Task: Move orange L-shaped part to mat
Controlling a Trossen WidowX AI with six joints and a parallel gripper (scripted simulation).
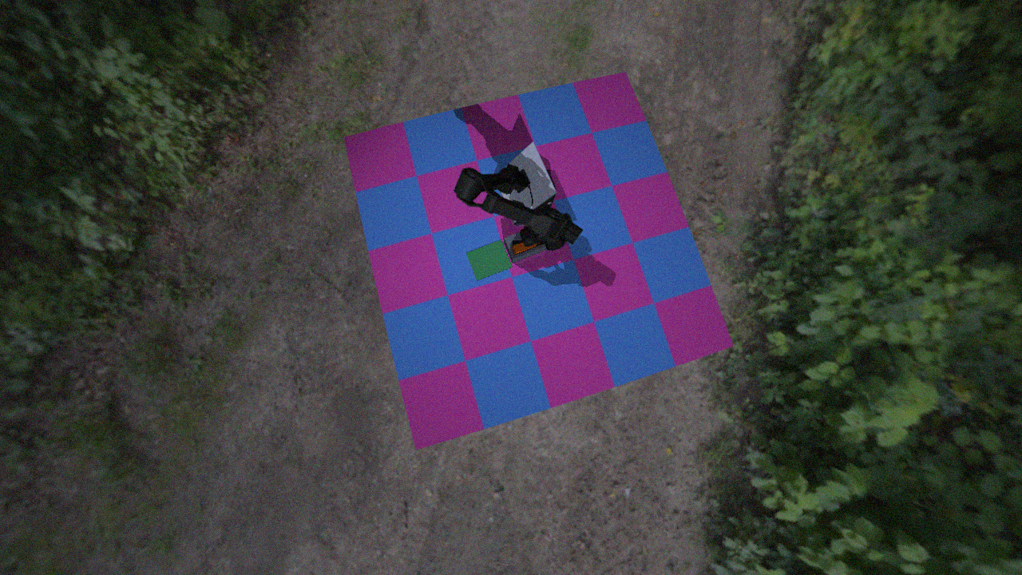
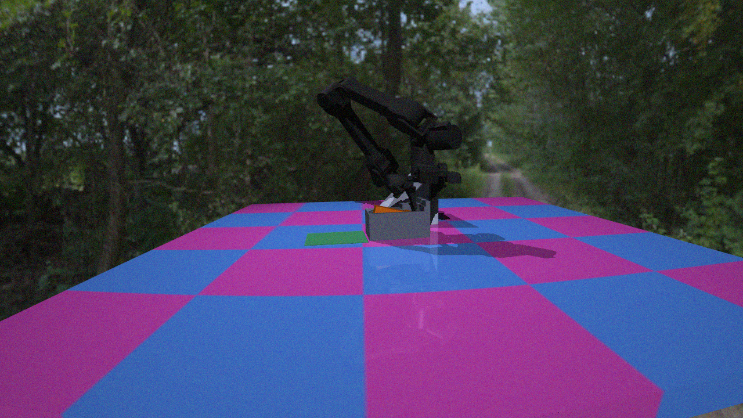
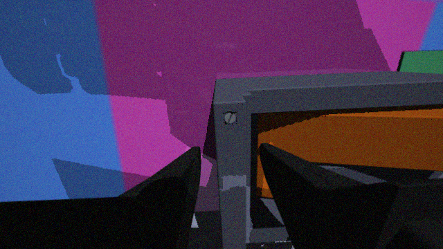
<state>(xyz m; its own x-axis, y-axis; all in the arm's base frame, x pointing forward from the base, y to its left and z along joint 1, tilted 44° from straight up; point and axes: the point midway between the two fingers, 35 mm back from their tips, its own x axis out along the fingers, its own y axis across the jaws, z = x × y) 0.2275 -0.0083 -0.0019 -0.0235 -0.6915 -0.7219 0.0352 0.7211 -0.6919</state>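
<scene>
Right now my gripper tip is 10 mm past the orange L-shaped part, 60 mm to the left of it and 10 mm above it. Also, from my gripper tip: green mat: 10 mm behind, 220 mm to the right, 70 mm below.
</scene>
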